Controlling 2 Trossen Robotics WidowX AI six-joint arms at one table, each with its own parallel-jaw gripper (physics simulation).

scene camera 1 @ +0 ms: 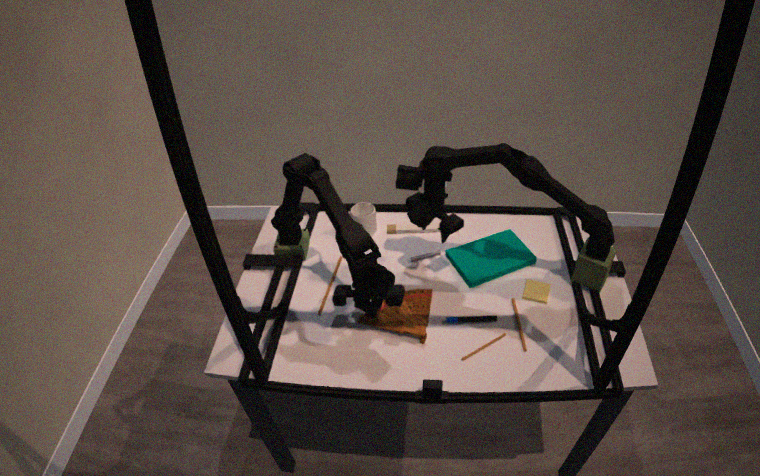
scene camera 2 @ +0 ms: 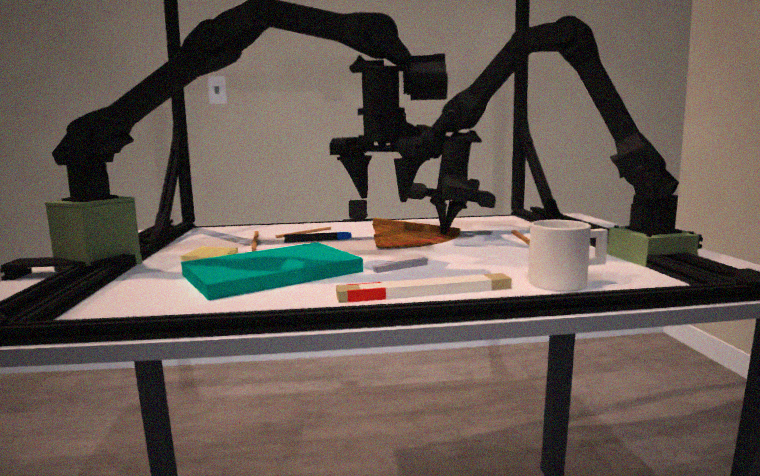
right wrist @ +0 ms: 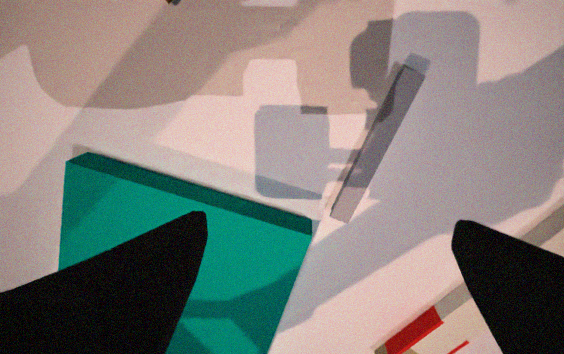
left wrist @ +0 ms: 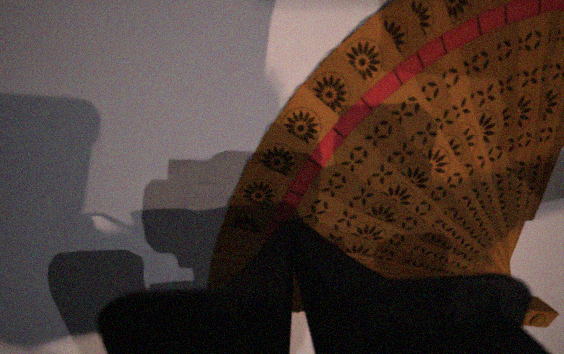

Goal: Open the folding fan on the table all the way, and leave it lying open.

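Where they show: left gripper, fingertip midpoint: [scene camera 1: 374, 316] [scene camera 2: 443, 234] [left wrist: 291, 228]; right gripper, fingertip midpoint: [scene camera 1: 433, 235] [scene camera 2: 383, 200] [right wrist: 328, 228]; left arm's base at its link origin: [scene camera 1: 290, 238] [scene camera 2: 652, 230]; right arm's base at its link origin: [scene camera 1: 597, 251] [scene camera 2: 90, 199].
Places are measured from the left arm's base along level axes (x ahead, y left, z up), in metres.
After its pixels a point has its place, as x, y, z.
Note:
The folding fan [scene camera 1: 412, 313] @(0.384, -0.285, -0.041) [scene camera 2: 412, 232] @(0.345, -0.301, -0.040) [left wrist: 425, 150] @(0.346, -0.266, -0.042) is partly spread into a wedge, brown-orange with dark flower prints and a red band near its curved edge. In the left wrist view its folds converge at the lower right, partly behind a finger. My left gripper [scene camera 1: 370, 313] @(0.279, -0.291, -0.045) [scene camera 2: 444, 230] @(0.279, -0.291, -0.045) [left wrist: 291, 228] @(0.279, -0.291, -0.045) is shut, fingertips together and low at the fan's left end in scene camera 1; they hide part of its near edge. I see no part of the fan clearly pinched. My right gripper [scene camera 1: 433, 232] @(0.450, -0.075, 0.060) [scene camera 2: 384, 199] @(0.450, -0.075, 0.060) [right wrist: 328, 228] @(0.450, -0.075, 0.060) is open and empty, high above the table beyond the fan.
A teal block [scene camera 1: 490, 257] @(0.627, -0.080, -0.027) [scene camera 2: 274, 269] @(0.627, -0.004, -0.027) [right wrist: 240, 260] @(0.536, -0.064, -0.027) and a grey bar [scene camera 2: 399, 264] @(0.432, -0.040, -0.040) [right wrist: 380, 142] @(0.421, -0.050, -0.039) lie below the right gripper. A black-blue marker [scene camera 1: 471, 319] @(0.545, -0.318, -0.035), yellow pad [scene camera 1: 536, 291] @(0.750, -0.221, -0.039), several thin sticks, a white-red bar [scene camera 2: 437, 287] @(0.411, 0.102, -0.038) and a white mug [scene camera 2: 559, 255] @(0.251, 0.128, 0.002) are around.

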